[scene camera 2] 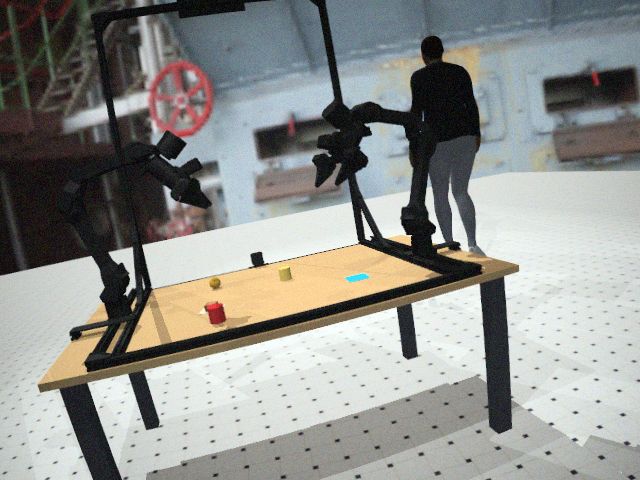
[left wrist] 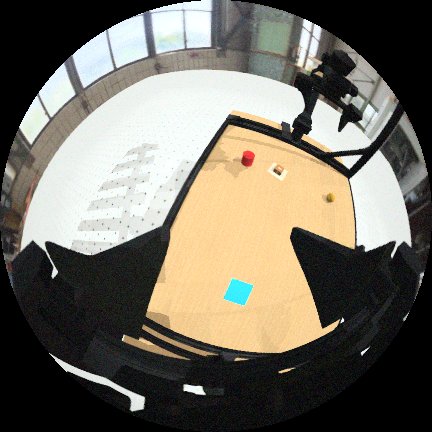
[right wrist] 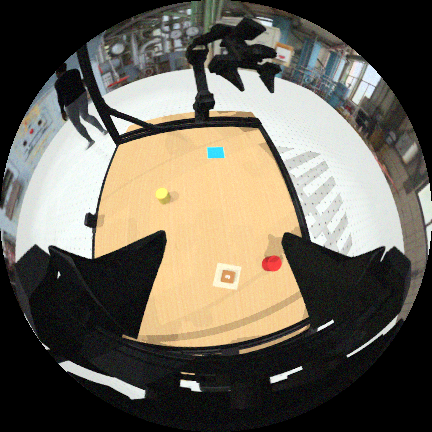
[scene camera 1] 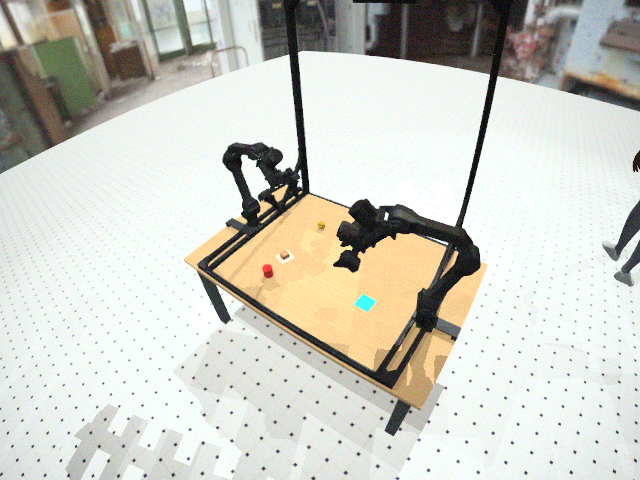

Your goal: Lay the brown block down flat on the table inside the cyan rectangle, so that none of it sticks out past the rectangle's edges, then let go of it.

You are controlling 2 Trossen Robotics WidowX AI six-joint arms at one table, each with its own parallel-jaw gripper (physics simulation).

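Frame: origin at the left arm's base, x back, y right, z up, level; metres.
Where they show: left gripper, fingertip midpoint: [scene camera 2: 325,186] [left wrist: 233,232] [right wrist: 258,91] [scene camera 1: 337,255]; right gripper, fingertip midpoint: [scene camera 2: 209,206] [left wrist: 323,120] [right wrist: 226,237] [scene camera 1: 290,205]; left arm's base, link origin: [scene camera 2: 423,252] [right wrist: 202,118] [scene camera 1: 424,321]; right arm's base, link origin: [scene camera 2: 120,316] [left wrist: 294,137] [scene camera 1: 253,224].
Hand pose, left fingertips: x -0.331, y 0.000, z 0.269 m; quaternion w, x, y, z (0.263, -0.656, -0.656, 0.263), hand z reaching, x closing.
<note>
Each offset is from my left fingertips to the top centre of the thing. "pt": to the spot under its first point.
The small brown block {dx -0.306, dy +0.218, dz -0.268 m} [scene camera 1: 284,254] [left wrist: 278,169] [right wrist: 228,276] sits on a white square {pt dx -0.322, dy +0.207, dz -0.273 m} [scene camera 1: 279,256] [left wrist: 271,170] [right wrist: 218,283]. In scene camera 2 the red cylinder hides most of it. The cyan rectangle {pt dx +0.090, dy +0.052, dz -0.286 m} [scene camera 1: 364,302] [scene camera 2: 357,277] [left wrist: 238,291] [right wrist: 216,152] lies on the table, well apart from the block, with nothing on it. My left gripper [scene camera 2: 328,184] [left wrist: 233,232] [right wrist: 258,91] is open and empty, high above the table. My right gripper [scene camera 2: 209,204] [right wrist: 226,237] is open and empty, raised above the table; in its wrist view the block shows between and below the fingers.
A red cylinder {dx -0.335, dy +0.099, dz -0.246 m} [scene camera 1: 267,271] [scene camera 2: 216,313] [left wrist: 248,158] [right wrist: 271,263] stands near the white square. A yellow ball {dx -0.202, dy +0.449, dz -0.249 m} [scene camera 1: 321,225] [scene camera 2: 214,282] [left wrist: 330,197] and a yellow cylinder {dx -0.017, dy +0.288, dz -0.249 m} [scene camera 2: 284,273] [right wrist: 162,195] are farther back. A black frame borders the table, with tall posts at the back.
</note>
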